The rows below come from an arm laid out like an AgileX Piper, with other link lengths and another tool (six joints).
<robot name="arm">
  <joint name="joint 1" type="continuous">
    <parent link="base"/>
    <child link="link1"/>
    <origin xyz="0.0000 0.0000 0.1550"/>
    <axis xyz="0 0 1"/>
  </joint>
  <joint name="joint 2" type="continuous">
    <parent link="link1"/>
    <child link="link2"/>
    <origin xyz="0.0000 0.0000 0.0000"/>
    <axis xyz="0 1 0"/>
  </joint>
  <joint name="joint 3" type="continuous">
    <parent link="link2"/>
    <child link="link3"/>
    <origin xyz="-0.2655 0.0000 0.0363"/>
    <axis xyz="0 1 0"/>
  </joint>
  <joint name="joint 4" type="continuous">
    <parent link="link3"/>
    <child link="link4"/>
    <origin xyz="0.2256 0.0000 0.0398"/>
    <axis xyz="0.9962 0 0.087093"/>
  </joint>
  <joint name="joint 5" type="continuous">
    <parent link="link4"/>
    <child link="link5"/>
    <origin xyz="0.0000 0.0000 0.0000"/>
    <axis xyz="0 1 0"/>
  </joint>
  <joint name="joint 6" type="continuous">
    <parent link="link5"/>
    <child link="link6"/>
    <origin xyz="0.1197 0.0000 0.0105"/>
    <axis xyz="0.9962 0 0.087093"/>
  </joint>
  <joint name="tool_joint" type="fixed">
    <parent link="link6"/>
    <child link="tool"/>
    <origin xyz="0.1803 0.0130 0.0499" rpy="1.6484 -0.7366 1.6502"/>
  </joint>
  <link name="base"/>
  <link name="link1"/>
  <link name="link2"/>
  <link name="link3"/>
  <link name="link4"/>
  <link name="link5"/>
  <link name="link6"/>
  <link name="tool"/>
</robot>
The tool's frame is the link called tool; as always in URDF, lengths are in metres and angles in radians. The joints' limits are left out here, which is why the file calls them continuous.
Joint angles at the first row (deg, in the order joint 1, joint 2, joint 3, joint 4, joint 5, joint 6):
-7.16 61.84 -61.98 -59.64 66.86 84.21
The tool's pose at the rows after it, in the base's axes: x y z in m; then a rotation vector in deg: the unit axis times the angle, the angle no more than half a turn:
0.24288 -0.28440 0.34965 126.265 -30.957 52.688
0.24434 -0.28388 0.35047 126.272 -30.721 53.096
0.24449 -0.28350 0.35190 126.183 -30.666 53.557
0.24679 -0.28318 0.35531 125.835 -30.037 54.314
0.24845 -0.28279 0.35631 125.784 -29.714 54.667
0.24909 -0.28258 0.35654 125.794 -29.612 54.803
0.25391 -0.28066 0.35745 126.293 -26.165 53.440
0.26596 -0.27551 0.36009 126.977 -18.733 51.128
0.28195 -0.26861 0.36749 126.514 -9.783 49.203
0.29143 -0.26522 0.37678 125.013 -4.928 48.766
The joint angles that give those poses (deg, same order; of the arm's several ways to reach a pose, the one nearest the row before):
-7.16 61.76 -61.98 -59.64 66.73 84.21
-7.15 61.70 -61.98 -59.64 66.40 84.21
-7.15 61.47 -61.98 -59.64 66.20 84.21
-7.15 61.33 -61.98 -60.03 65.57 84.21
-7.16 61.33 -61.98 -60.12 65.21 84.21
-7.15 61.33 -61.98 -60.12 65.08 84.21
-7.15 61.34 -61.98 -60.12 64.40 81.37
-7.15 61.33 -61.98 -60.12 62.50 75.57
-7.16 61.33 -62.13 -60.67 59.66 69.11
-7.16 61.33 -62.27 -61.94 57.67 66.25

